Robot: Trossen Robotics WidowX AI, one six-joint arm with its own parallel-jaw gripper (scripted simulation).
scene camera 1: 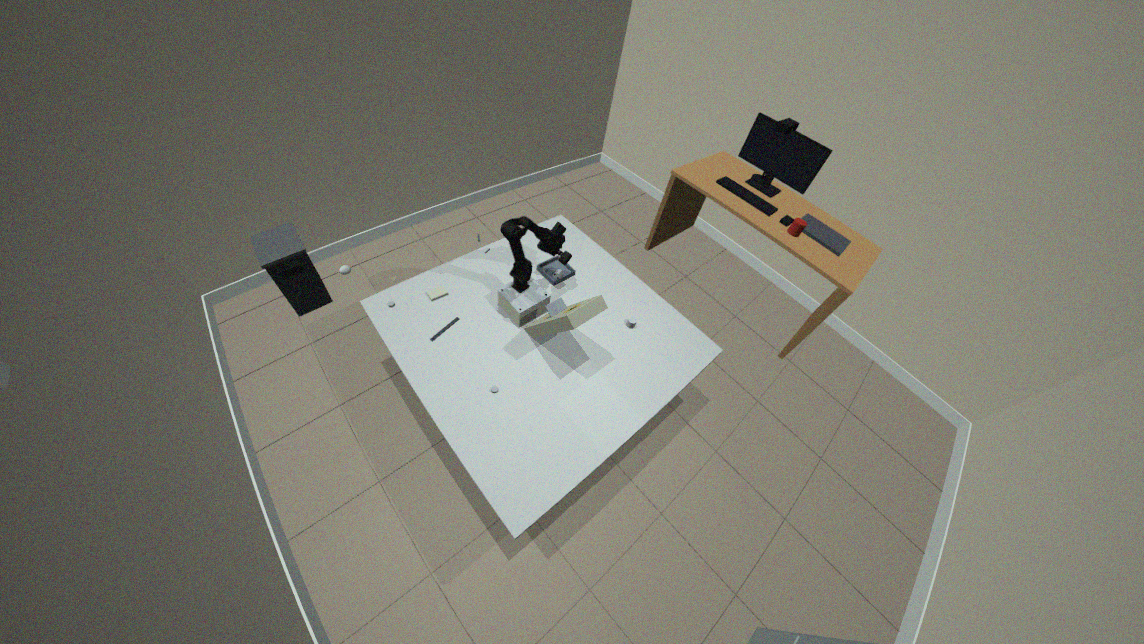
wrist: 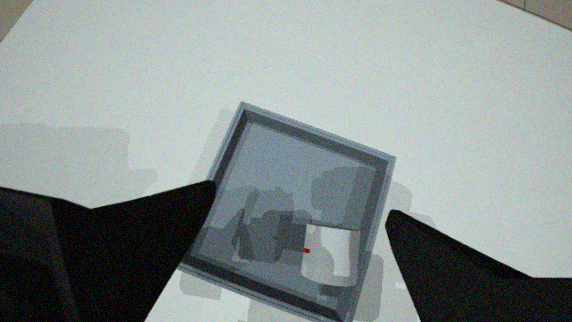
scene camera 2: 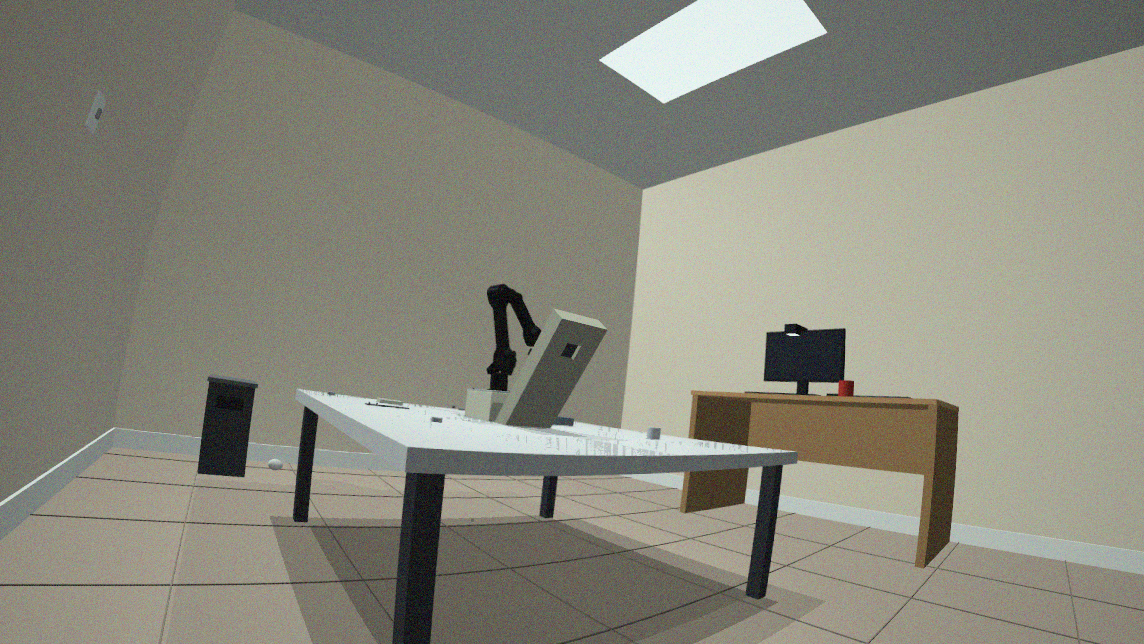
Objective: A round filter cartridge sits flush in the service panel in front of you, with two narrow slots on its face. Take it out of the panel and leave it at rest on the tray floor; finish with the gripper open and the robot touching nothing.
same spot on beige service panel: (scene camera 1: 573, 316) = (scene camera 2: 561, 312)
